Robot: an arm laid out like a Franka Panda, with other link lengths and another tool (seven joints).
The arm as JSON. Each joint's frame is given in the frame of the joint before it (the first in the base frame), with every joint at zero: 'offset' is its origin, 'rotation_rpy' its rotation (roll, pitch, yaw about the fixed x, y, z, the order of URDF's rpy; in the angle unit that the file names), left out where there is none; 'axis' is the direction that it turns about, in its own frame. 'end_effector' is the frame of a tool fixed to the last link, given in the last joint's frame.
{
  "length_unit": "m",
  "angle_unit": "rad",
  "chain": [
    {
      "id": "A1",
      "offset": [
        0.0,
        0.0,
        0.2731
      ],
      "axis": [
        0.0,
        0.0,
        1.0
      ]
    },
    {
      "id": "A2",
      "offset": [
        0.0,
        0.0,
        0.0
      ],
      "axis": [
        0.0,
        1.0,
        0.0
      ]
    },
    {
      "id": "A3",
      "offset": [
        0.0,
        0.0,
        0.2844
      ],
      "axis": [
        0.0,
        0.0,
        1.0
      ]
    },
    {
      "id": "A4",
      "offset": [
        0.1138,
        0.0,
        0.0
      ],
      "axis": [
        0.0,
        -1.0,
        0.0
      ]
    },
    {
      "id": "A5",
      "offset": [
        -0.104,
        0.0,
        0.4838
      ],
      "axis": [
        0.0,
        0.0,
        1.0
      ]
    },
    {
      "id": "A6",
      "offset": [
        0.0,
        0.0,
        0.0
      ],
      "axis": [
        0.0,
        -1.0,
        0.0
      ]
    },
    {
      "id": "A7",
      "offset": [
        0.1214,
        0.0,
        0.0
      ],
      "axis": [
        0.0,
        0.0,
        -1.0
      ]
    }
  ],
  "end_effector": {
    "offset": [
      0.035,
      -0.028,
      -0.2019
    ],
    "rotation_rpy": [
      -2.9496,
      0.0,
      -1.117
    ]
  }
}
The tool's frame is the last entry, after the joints.
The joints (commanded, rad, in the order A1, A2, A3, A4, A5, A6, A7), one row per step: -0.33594 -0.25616 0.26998 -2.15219 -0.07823 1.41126 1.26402; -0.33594 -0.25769 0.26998 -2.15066 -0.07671 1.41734 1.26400; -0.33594 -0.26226 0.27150 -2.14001 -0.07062 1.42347 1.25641; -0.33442 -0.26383 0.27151 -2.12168 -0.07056 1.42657 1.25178; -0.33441 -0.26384 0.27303 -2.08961 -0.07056 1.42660 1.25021; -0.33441 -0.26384 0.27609 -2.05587 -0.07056 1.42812 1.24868; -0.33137 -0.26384 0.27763 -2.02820 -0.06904 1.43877 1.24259; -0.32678 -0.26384 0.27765 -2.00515 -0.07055 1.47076 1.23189; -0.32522 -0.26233 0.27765 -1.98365 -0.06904 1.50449 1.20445; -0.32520 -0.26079 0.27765 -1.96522 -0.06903 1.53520 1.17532
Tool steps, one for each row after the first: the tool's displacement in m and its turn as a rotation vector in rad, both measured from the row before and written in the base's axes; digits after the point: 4 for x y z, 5 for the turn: 0.0018 0.0003 0.0014 0.00053 -0.00912 0.00048; 0.0047 0.0020 0.0071 0.00631 -0.02065 0.00780; 0.0060 0.0010 0.0099 0.00011 -0.02233 0.00733; 0.0085 0.0013 0.0162 -0.00199 -0.03166 0.00515; 0.0089 0.0023 0.0173 -0.00255 -0.03465 0.00695; 0.0093 0.0033 0.0146 0.00094 -0.03738 0.01331; 0.0129 0.0025 0.0136 -0.00105 -0.05321 0.02110; 0.0132 0.0012 0.0123 0.00629 -0.05005 0.03385; 0.0116 0.0000 0.0112 0.00413 -0.04359 0.03384
